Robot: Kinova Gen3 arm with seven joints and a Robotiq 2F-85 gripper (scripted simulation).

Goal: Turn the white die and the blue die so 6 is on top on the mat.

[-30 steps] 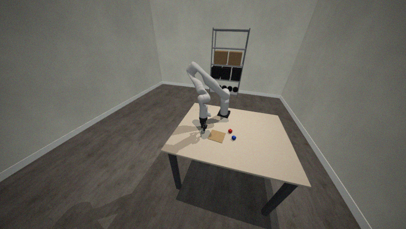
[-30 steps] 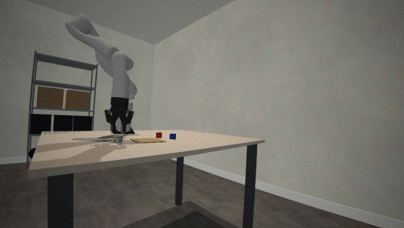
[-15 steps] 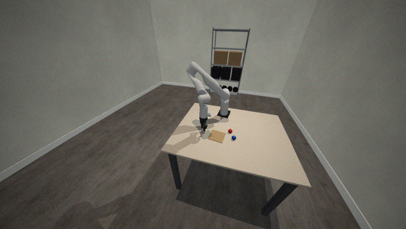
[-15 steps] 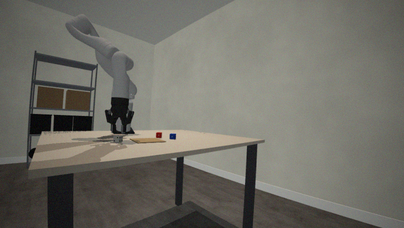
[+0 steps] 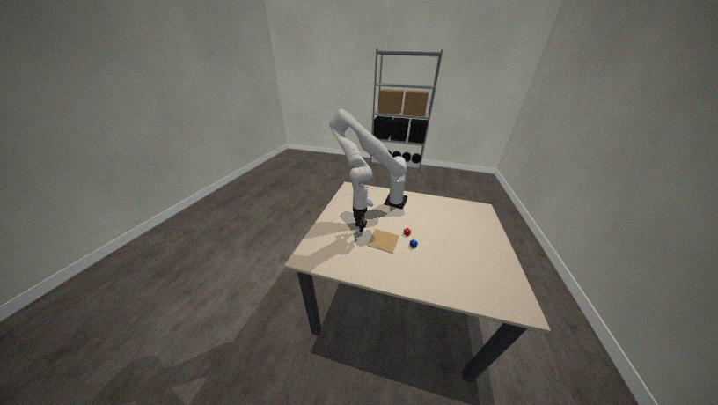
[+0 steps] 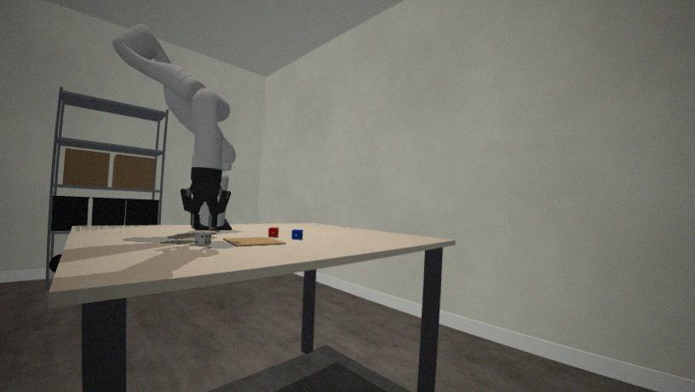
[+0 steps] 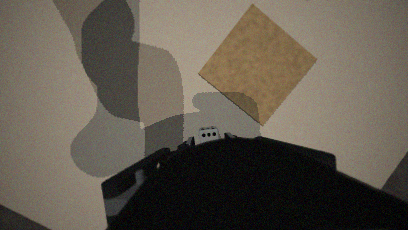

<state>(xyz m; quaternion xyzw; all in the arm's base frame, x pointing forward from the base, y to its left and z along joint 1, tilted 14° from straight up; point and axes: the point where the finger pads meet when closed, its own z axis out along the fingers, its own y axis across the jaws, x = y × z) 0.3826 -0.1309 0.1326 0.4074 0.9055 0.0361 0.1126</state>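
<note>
The white die lies 40 mm below my hand. From my hand the other things lie so: tan mat: 140 mm to the left, 60 mm below; then blue die: 300 mm to the left, 40 mm below, 20 mm behind; then red die: 250 mm to the left, 100 mm behind, 40 mm below.
</note>
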